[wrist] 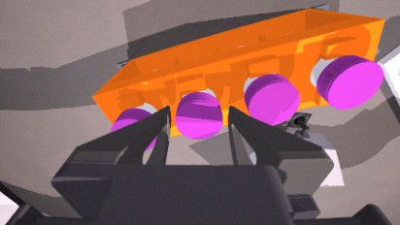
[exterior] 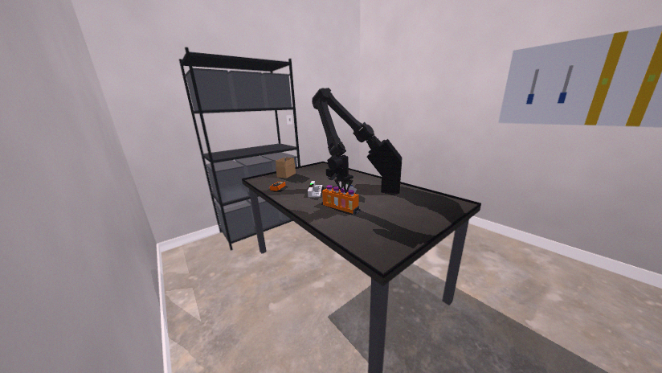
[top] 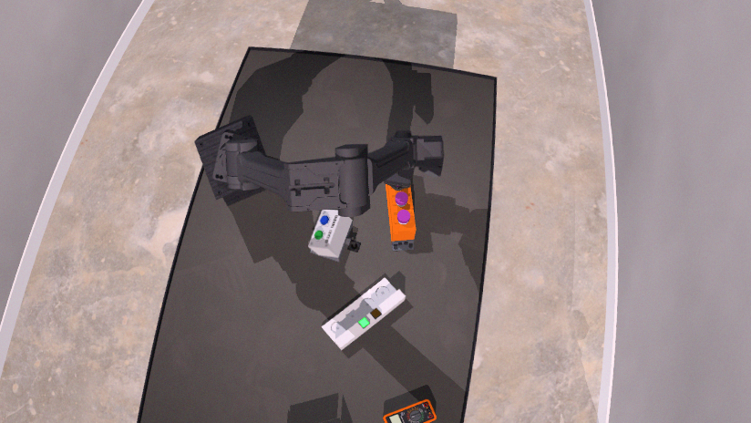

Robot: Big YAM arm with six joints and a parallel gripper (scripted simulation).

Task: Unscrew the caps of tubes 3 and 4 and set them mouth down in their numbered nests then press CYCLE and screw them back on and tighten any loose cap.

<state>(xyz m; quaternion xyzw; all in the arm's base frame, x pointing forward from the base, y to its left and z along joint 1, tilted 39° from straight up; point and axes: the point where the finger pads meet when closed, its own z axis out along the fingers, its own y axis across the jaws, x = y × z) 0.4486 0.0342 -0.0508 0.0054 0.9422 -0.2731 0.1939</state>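
The blue key lies 19 cm behind my hand, 11 cm to the right of it and 5 cm below it. Round my hand: green key 20 cm behind, 15 cm to the right, 5 cm below; cap 2 cm ahead, 10 cm to the right; key housing 18 cm behind, 13 cm to the right, 6 cm below.
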